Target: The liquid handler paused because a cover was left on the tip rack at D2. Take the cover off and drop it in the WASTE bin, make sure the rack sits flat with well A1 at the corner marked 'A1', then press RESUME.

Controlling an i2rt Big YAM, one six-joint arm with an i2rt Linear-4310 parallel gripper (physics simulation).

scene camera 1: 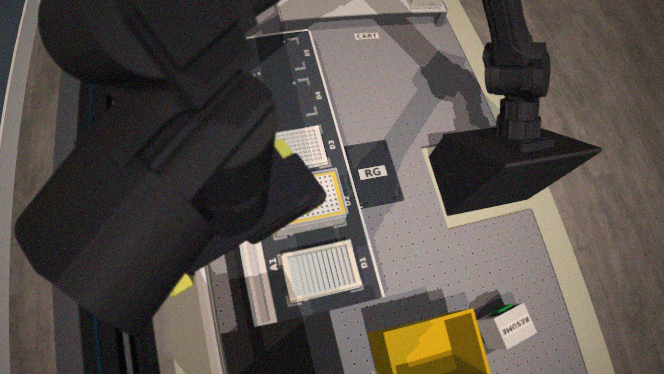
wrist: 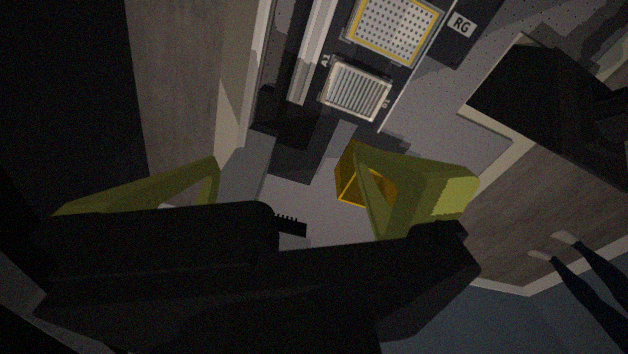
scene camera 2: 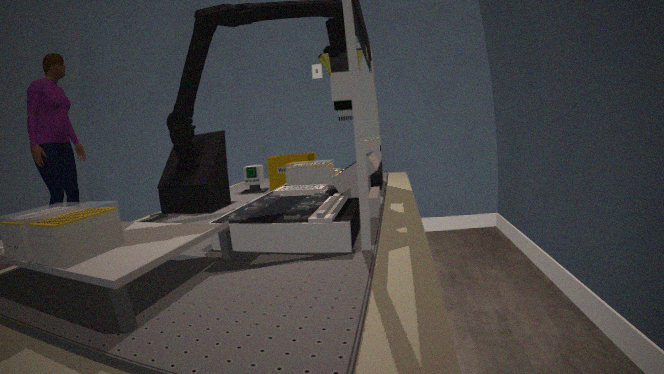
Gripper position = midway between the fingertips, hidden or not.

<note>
The gripper (scene camera 1: 232, 236) is open, holding nothing. Also in view: a yellow WASTE bin (scene camera 2: 276, 164), an RG pad (scene camera 1: 371, 166) and an RESUME button box (scene camera 1: 501, 326).
The gripper shows as well in the wrist view (wrist: 286, 157). The yellow WASTE bin shows as well in the wrist view (wrist: 347, 187). The RG pad is seen too in the wrist view (wrist: 459, 33).
</note>
